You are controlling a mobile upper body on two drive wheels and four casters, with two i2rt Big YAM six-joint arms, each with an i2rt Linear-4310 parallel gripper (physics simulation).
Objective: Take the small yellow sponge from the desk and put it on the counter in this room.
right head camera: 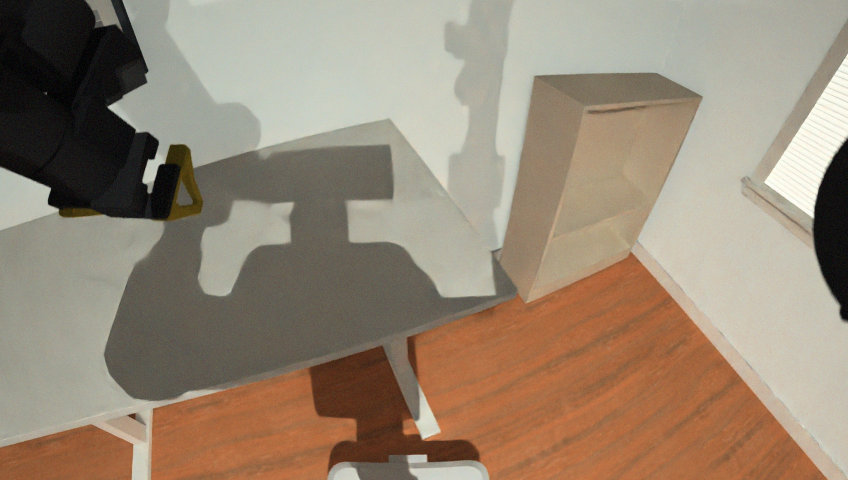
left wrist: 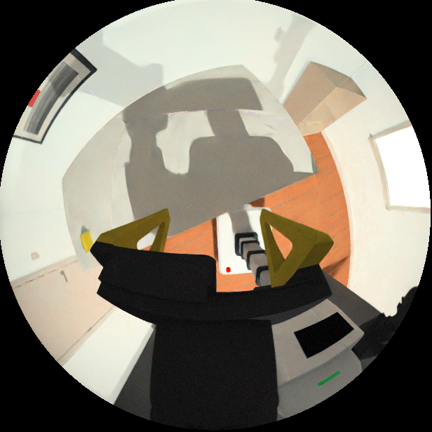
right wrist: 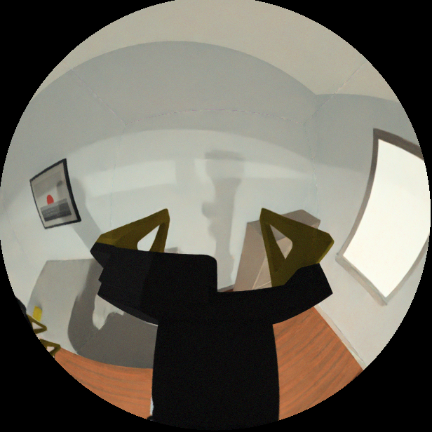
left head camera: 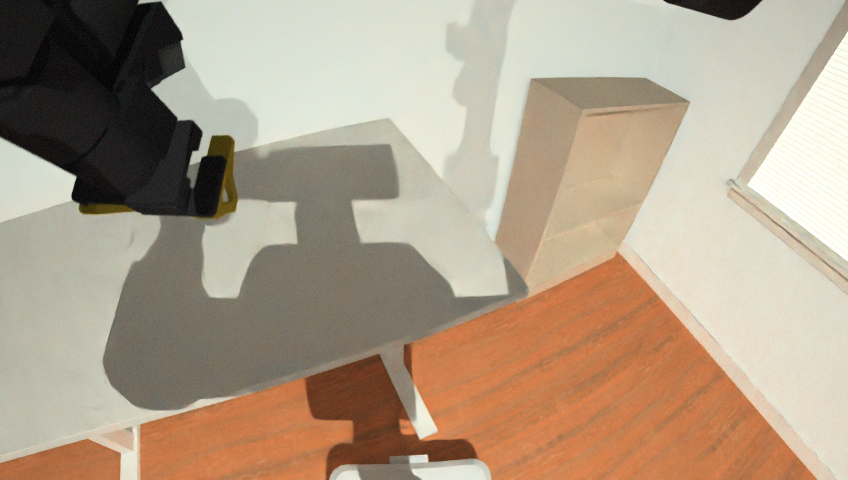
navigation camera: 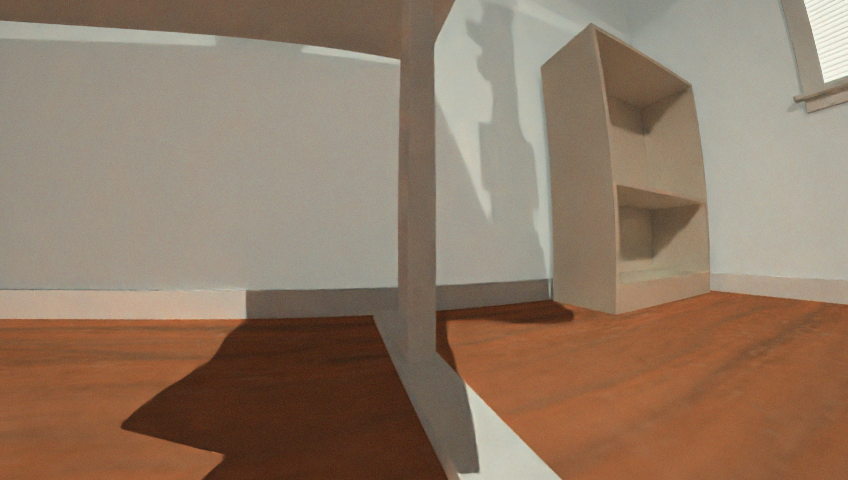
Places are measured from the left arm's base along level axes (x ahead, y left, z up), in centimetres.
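Where they show: left gripper, fingertip midpoint: [right head camera: 165, 206] [left head camera: 192, 203].
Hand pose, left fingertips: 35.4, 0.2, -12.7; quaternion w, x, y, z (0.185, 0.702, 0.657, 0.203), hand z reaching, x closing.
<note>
After its pixels a point has its place, as x, y, z.
The small yellow sponge [left wrist: 86, 241] [right wrist: 37, 314] rests near the far left end of the pale desk [left head camera: 53, 309] {43.9, 56.2, -46.0} [right head camera: 53, 321] {39.3, 55.8, -46.0} [left wrist: 92, 175] [right wrist: 57, 280]; it does not show in either head view. My left gripper [left wrist: 214, 213] is open and empty, above the desk side nearest me, with the sponge well off to its left. Its arm shows at the upper left of both head views. My right gripper [right wrist: 214, 213] is open and empty, raised and facing the wall, far from the sponge. I cannot make out a counter for certain in these views.
A beige bookshelf [left head camera: 541, 166] {122.9, -77.6, -65.8} [right head camera: 550, 178] {119.5, -78.9, -69.6} [left wrist: 305, 92] [navigation camera: 577, 178] {125.3, -76.7, -92.5} stands beyond the desk's right end, near the window [left head camera: 809, 154] {91.7, -181.6, -30.0} [right wrist: 400, 215]. The desk's leg [navigation camera: 417, 178] {76.3, -19.8, -107.0} stands close ahead. A framed picture [left wrist: 57, 95] [right wrist: 55, 200] hangs on the wall.
</note>
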